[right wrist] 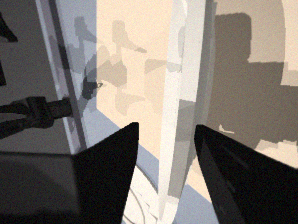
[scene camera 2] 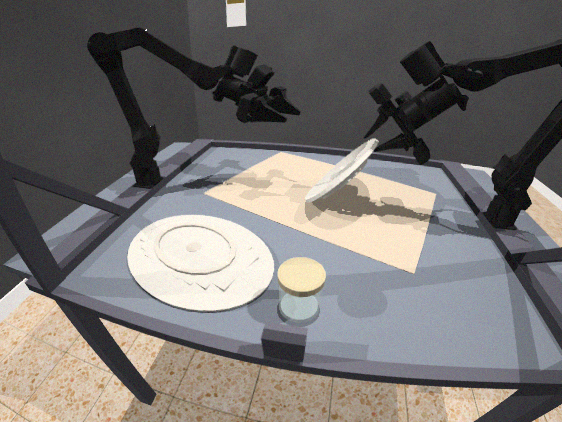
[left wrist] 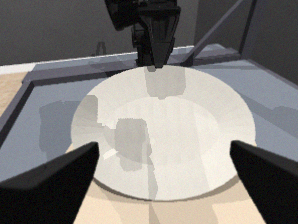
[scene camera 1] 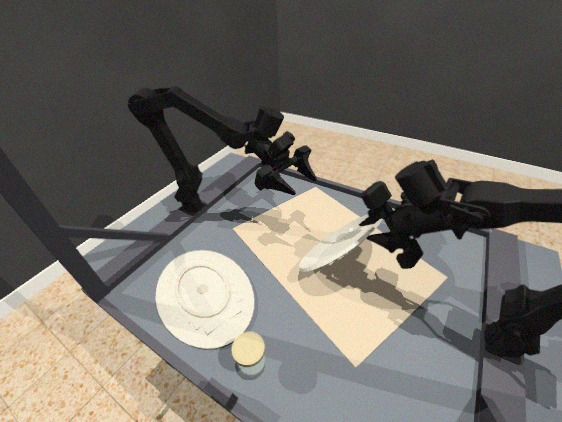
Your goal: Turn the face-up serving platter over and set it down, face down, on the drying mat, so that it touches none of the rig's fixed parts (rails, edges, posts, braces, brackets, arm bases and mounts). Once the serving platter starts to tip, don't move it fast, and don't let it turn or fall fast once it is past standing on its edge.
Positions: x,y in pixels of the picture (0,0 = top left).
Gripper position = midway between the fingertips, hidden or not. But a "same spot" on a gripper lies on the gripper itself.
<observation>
My right gripper shows in the right wrist view (pixel 166 130), in scene camera 2, in the left wrist view (pixel 158 72) and in scene camera 1. One and the same spot on my right gripper: (scene camera 2: pixel 401 141) is (scene camera 1: pixel 386 244).
</observation>
